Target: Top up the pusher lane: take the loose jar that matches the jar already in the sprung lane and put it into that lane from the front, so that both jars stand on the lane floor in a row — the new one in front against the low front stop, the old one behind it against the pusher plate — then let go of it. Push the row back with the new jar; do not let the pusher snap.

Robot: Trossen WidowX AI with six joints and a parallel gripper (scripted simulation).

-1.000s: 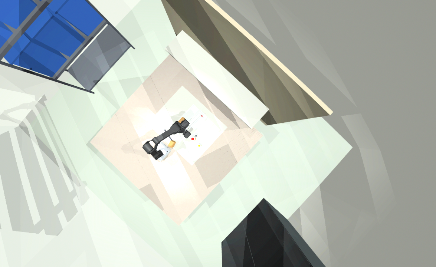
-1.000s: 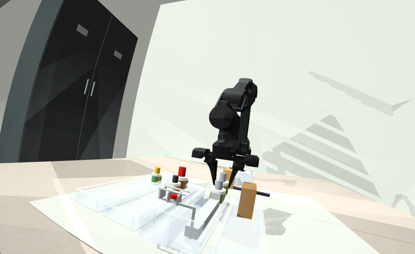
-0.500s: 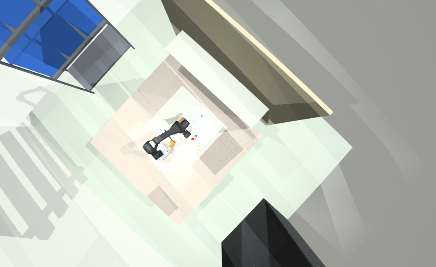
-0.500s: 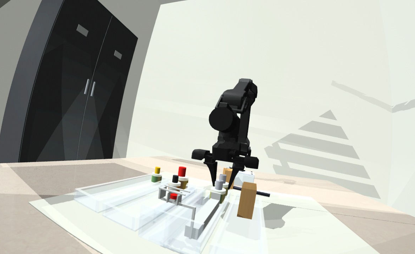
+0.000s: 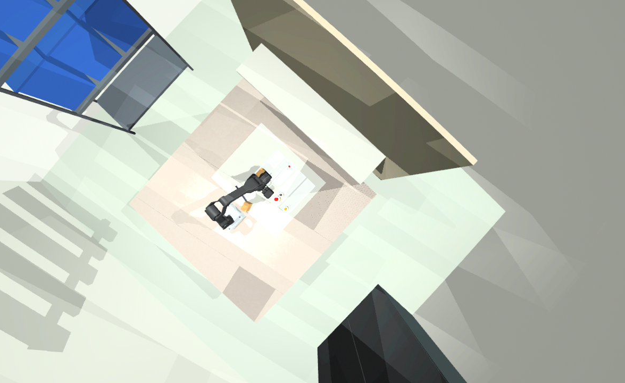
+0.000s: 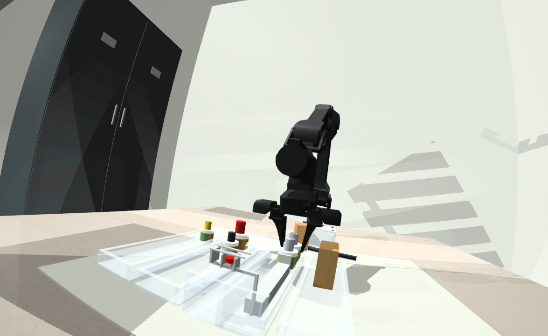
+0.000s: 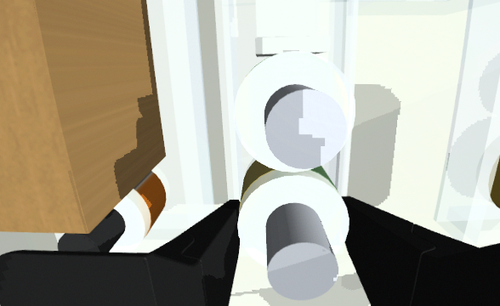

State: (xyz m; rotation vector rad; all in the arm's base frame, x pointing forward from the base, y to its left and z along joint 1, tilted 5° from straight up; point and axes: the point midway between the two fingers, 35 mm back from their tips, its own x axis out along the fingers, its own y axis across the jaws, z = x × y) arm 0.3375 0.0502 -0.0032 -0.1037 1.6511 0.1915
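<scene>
The wooden block is 40 mm ahead of my gripper tip and 90 mm to the left of it.
</scene>
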